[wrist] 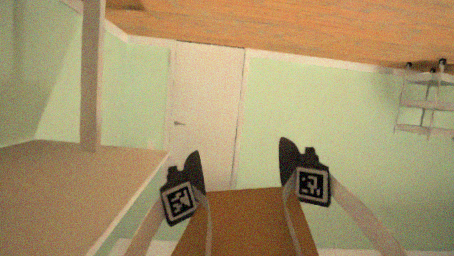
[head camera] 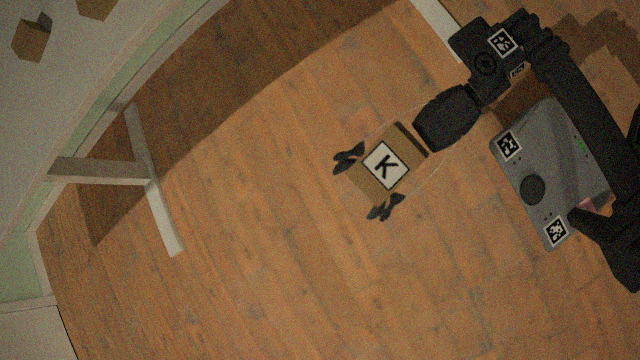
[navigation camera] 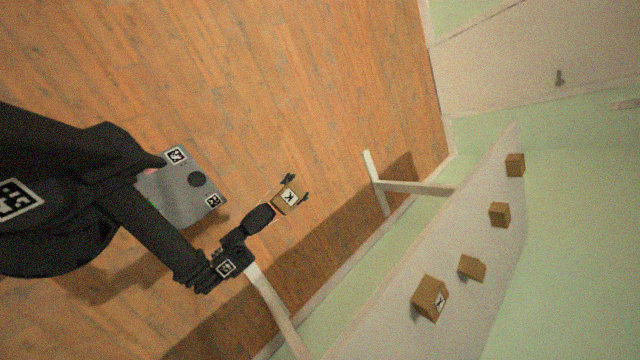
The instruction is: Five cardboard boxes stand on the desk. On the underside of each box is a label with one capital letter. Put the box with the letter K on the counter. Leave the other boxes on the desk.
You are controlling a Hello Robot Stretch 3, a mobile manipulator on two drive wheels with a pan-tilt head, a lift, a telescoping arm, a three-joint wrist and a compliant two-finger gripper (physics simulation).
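Frame: origin at the robot's base, x right, y ahead, z up, level; metres.
Seen in the pictures: gripper, fingertip midpoint: (wrist: 242, 161) (head camera: 350, 196) (navigation camera: 301, 183); robot's base, origin of the base link: (head camera: 531, 189) (navigation camera: 195, 178).
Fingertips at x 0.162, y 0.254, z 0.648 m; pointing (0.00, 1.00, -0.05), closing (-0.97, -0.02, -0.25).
Note:
Offsets run from my fingertips to a thing's top centre. "spot": to the spot under its first point. Level surfaces: height alone.
A brown cardboard box @(dx -0.003, dy -0.080, dz +0.068 m) (head camera: 362, 186) (navigation camera: 280, 204) (wrist: 245, 225) is between the fingers of my gripper (head camera: 367, 182) (navigation camera: 295, 188) (wrist: 242, 161), which is shut on it. Its white label @(spot: dx -0.009, dy -0.080, dz +0.059 m) (head camera: 385, 165) (navigation camera: 289, 196) faces up to the head and shows the letter K. The box is in the air over the floor, apart from the desk (head camera: 40, 100) (navigation camera: 390, 325) (wrist: 75, 185). On the desk are several other boxes @(dx +0.528, dy +0.257, dz +0.353 m) (head camera: 31, 42) (navigation camera: 471, 268) @(dx +0.540, dy +0.563, dz +0.353 m) (navigation camera: 499, 214) @(dx +0.458, dy +0.825, dz +0.353 m) (navigation camera: 515, 165); one tipped box @(dx +0.378, dy +0.022, dz +0.353 m) (navigation camera: 427, 297) shows a label that looks like X. The counter does not show in these views.
Desk legs (head camera: 165, 215) (navigation camera: 417, 188) (wrist: 91, 75) stand on the wooden floor @(dz -0.647 m) (head camera: 275, 275) (navigation camera: 250, 100). My grey base (head camera: 555, 165) (navigation camera: 175, 205) is below the arm. A white door (navigation camera: 500, 70) (wrist: 207, 100) is in the green wall. A shelf cart (wrist: 425, 104) appears upside down in the wrist view.

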